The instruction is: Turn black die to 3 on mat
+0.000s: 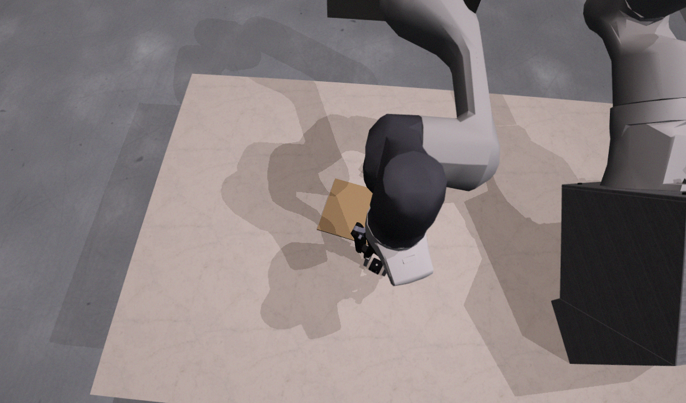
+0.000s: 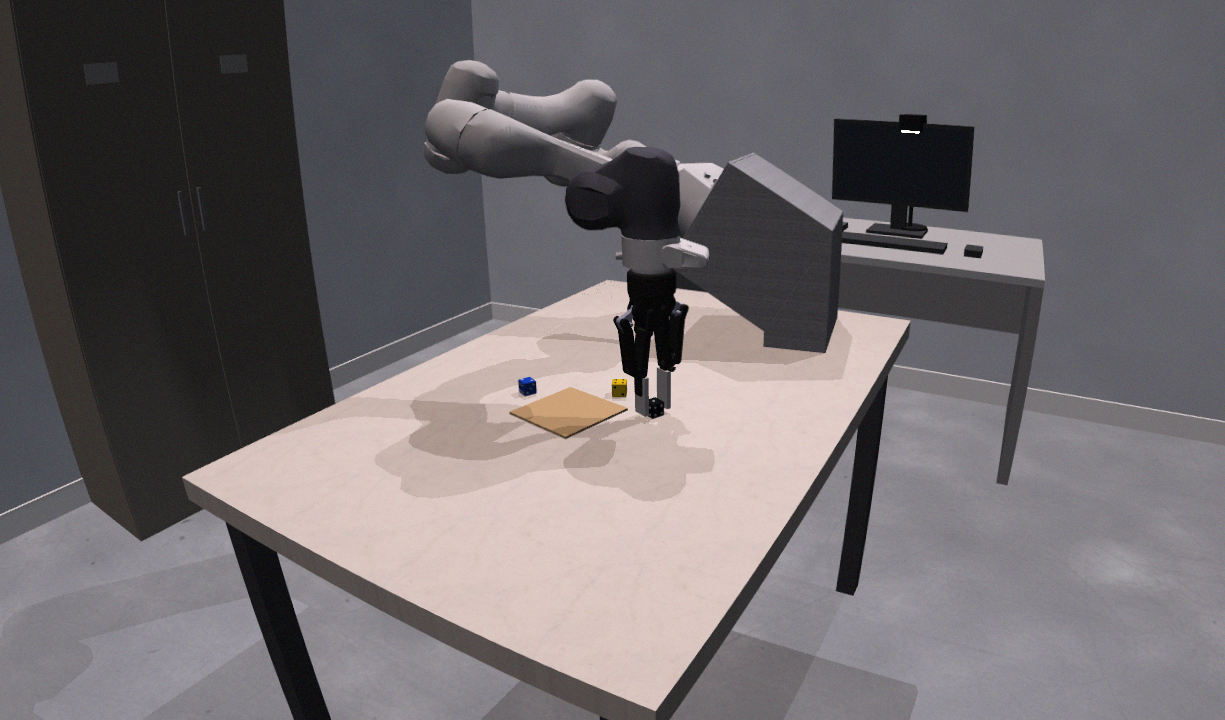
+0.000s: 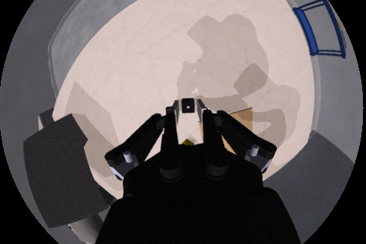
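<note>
The black die is 3 cm below my hand. From my hand the other things lie so: tan mat: 13 cm to the right, 6 cm ahead, 4 cm below; blue die: 24 cm to the right, 3 cm below, 3 cm ahead; yellow die: 9 cm to the right, 4 cm behind, 3 cm below.
</note>
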